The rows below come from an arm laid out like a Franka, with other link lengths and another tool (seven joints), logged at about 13 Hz.
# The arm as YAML. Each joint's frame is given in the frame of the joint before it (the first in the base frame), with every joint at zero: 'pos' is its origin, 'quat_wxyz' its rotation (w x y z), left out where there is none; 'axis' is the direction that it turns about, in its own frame. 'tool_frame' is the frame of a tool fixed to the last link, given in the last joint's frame.
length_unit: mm
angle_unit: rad
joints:
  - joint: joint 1
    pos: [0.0, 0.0, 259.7]
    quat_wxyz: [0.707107, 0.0, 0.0, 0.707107]
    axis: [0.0, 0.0, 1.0]
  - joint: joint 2
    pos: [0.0, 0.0, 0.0]
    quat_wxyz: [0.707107, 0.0, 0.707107, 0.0]
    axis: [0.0, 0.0, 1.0]
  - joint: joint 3
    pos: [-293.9, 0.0, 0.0]
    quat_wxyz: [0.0, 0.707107, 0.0, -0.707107]
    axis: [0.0, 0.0, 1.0]
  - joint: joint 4
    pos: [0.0, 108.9, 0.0]
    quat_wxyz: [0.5, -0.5, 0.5, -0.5]
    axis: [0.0, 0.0, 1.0]
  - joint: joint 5
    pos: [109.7, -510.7, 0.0]
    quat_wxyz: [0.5, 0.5, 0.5, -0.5]
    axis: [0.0, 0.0, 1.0]
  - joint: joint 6
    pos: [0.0, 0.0, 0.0]
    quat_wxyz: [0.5, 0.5, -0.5, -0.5]
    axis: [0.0, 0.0, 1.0]
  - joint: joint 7
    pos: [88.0, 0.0, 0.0]
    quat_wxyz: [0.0, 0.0, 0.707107, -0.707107]
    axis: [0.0, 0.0, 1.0]
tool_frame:
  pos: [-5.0, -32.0, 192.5]
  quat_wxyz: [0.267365, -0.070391, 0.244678, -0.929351]
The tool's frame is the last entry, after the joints.
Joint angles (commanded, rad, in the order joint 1, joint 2, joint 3, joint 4, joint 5, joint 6, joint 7), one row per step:
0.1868, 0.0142, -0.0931, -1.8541, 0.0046, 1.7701, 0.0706
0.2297, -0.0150, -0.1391, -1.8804, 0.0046, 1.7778, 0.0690
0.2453, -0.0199, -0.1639, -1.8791, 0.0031, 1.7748, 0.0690
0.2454, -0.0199, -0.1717, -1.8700, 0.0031, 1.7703, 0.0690
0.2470, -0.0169, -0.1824, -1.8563, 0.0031, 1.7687, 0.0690
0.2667, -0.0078, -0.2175, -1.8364, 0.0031, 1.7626, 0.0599
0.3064, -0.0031, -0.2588, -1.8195, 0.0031, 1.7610, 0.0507
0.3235, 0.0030, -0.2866, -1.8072, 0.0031, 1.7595, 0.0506
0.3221, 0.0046, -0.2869, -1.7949, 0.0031, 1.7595, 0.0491
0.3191, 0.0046, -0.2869, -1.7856, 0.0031, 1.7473, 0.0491
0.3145, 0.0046, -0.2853, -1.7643, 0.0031, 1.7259, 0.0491
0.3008, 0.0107, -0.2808, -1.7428, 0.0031, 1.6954, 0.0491
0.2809, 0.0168, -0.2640, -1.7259, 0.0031, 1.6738, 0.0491
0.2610, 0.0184, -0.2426, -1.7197, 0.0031, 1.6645, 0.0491
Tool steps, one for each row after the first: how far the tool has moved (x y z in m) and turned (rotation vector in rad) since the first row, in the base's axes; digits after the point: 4 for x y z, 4 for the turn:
-0.0061, -0.0029, 0.0052, 0.0045, -0.0100, -0.0015
-0.0064, -0.0097, 0.0091, 0.0044, -0.0131, -0.0103
-0.0049, -0.0150, 0.0142, 0.0049, -0.0177, -0.0180
-0.0017, -0.0212, 0.0201, 0.0052, -0.0268, -0.0271
0.0026, -0.0317, 0.0253, 0.0047, -0.0317, -0.0334
0.0066, -0.0326, 0.0320, 0.0052, -0.0424, -0.0258
0.0094, -0.0399, 0.0352, 0.0036, -0.0475, -0.0364
0.0121, -0.0410, 0.0416, 0.0038, -0.0583, -0.0365
0.0116, -0.0432, 0.0462, 0.0036, -0.0554, -0.0395
0.0115, -0.0453, 0.0573, 0.0035, -0.0553, -0.0424
0.0100, -0.0517, 0.0636, 0.0009, -0.0405, -0.0515
0.0093, -0.0537, 0.0679, -0.0010, -0.0299, -0.0545
0.0088, -0.0526, 0.0697, -0.0012, -0.0252, -0.0530

